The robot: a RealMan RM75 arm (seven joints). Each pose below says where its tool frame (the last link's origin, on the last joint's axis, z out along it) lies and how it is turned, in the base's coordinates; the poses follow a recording.
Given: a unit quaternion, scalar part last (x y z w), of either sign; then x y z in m.
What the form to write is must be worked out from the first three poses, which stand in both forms.
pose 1, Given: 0.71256, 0.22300, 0.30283, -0.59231, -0.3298, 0.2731, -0.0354
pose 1, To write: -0.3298, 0.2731, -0.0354, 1.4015, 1.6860, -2.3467
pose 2, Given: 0.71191, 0.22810, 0.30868, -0.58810, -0.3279, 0.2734, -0.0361
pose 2, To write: -0.3279, 0.2734, -0.0361, 1.3975, 1.6888, -2.3642
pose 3, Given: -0.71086, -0.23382, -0.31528, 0.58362, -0.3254, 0.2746, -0.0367
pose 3, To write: -0.3254, 0.2746, -0.0367, 1.3933, 1.6911, -2.3839
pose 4, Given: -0.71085, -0.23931, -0.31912, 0.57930, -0.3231, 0.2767, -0.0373
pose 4, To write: -0.3231, 0.2767, -0.0373, 1.3920, 1.6963, -2.3990
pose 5, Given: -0.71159, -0.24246, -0.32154, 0.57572, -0.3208, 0.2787, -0.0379
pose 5, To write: -0.3208, 0.2787, -0.0379, 1.3898, 1.7015, -2.4085
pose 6, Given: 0.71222, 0.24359, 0.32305, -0.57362, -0.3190, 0.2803, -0.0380
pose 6, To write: -0.3190, 0.2803, -0.0380, 1.3874, 1.7044, -2.4132
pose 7, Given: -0.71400, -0.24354, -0.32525, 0.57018, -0.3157, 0.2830, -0.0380
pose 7, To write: -0.3157, 0.2830, -0.0380, 1.3811, 1.7095, -2.4179
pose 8, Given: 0.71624, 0.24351, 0.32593, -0.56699, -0.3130, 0.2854, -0.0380
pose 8, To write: -0.3130, 0.2854, -0.0380, 1.3768, 1.7159, -2.4202
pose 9, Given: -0.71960, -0.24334, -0.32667, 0.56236, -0.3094, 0.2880, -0.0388
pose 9, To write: -0.3094, 0.2880, -0.0388, 1.3706, 1.7255, -2.4231
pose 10, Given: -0.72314, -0.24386, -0.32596, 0.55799, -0.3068, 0.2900, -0.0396
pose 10, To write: -0.3068, 0.2900, -0.0396, 1.3673, 1.7363, -2.4247
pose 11, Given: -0.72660, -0.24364, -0.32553, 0.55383, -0.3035, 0.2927, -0.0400
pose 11, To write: -0.3035, 0.2927, -0.0400, 1.3629, 1.7463, -2.4257
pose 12, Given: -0.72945, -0.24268, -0.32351, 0.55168, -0.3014, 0.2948, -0.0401
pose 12, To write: -0.3014, 0.2948, -0.0401, 1.3616, 1.7538, -2.4223
